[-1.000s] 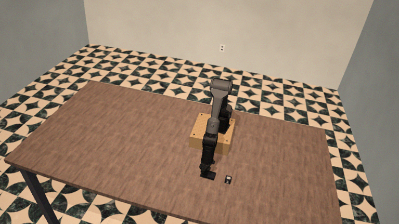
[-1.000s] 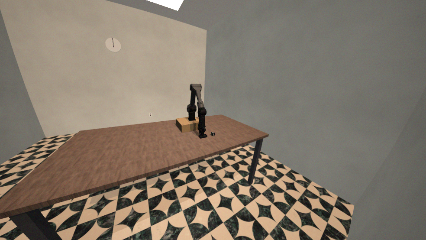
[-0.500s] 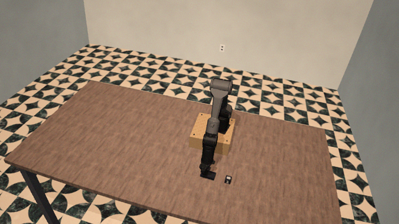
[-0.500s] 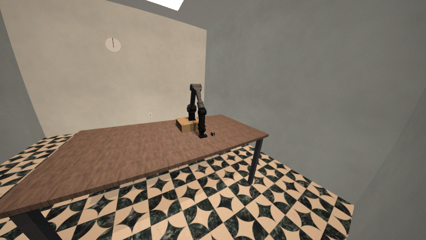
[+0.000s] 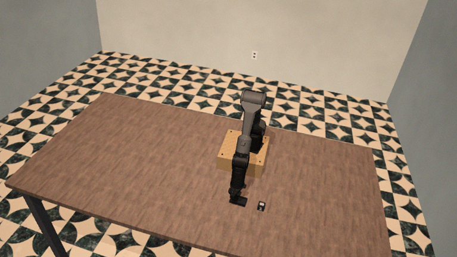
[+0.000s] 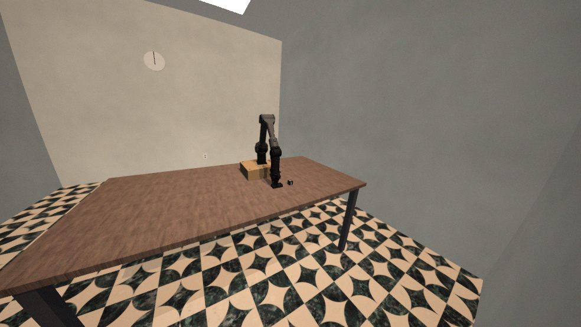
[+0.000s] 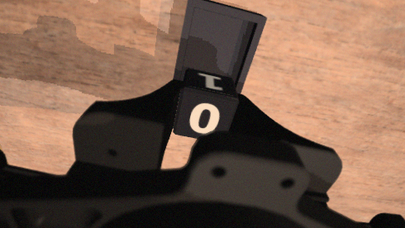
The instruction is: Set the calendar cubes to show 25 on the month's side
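Now: the dark cube right at my hand. From my hand the other things lie so: tray: 2 cm to the left, 2 cm below.
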